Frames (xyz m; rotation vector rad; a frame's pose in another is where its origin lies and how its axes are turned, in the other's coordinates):
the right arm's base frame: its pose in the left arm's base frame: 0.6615 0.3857 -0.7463 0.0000 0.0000 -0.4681
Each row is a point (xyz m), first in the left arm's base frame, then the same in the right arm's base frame.
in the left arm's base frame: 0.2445 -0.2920 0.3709
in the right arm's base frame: -0.0664 -0.7929 1.1172
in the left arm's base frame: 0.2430 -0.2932 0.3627
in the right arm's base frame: -0.0672 -0.7947 1.1090
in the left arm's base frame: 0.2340 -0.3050 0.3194
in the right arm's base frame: -0.0699 -0.8093 1.0657
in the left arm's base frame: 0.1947 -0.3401 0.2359
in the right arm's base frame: -0.0891 -0.8583 0.9822
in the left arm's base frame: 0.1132 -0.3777 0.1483
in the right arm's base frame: -0.1449 -0.9287 0.8946
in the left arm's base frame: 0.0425 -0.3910 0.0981
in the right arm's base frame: -0.2020 -0.9724 0.8444
